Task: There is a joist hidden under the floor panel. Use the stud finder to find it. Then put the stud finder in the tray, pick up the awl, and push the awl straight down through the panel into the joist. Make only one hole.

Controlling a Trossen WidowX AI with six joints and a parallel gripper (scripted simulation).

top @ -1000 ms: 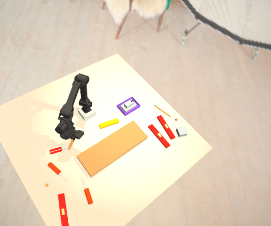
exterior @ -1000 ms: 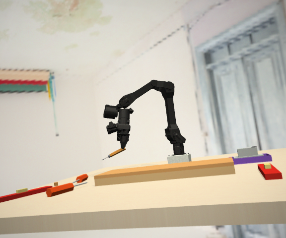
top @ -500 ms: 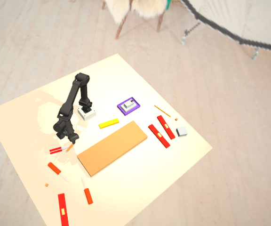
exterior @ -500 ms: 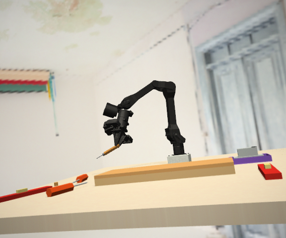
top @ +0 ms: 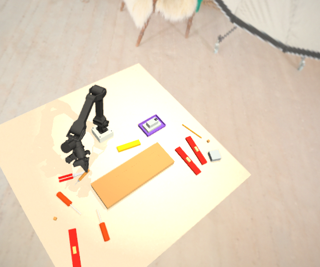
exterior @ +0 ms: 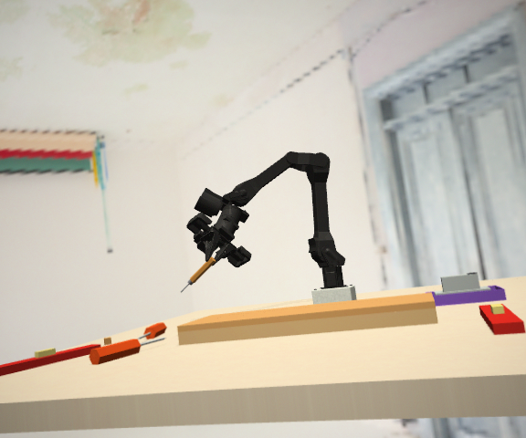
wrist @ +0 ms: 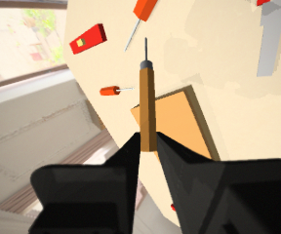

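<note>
The awl lies 50 mm to the right of my gripper tip and 30 mm below it. Also, from my gripper tip: yellow block: 80 mm behind, 350 mm to the left, 160 mm below; then purple tray: 120 mm behind, 590 mm to the left, 150 mm below; then red-handled tool: 100 mm behind, 50 mm to the right, 160 mm below.
</note>
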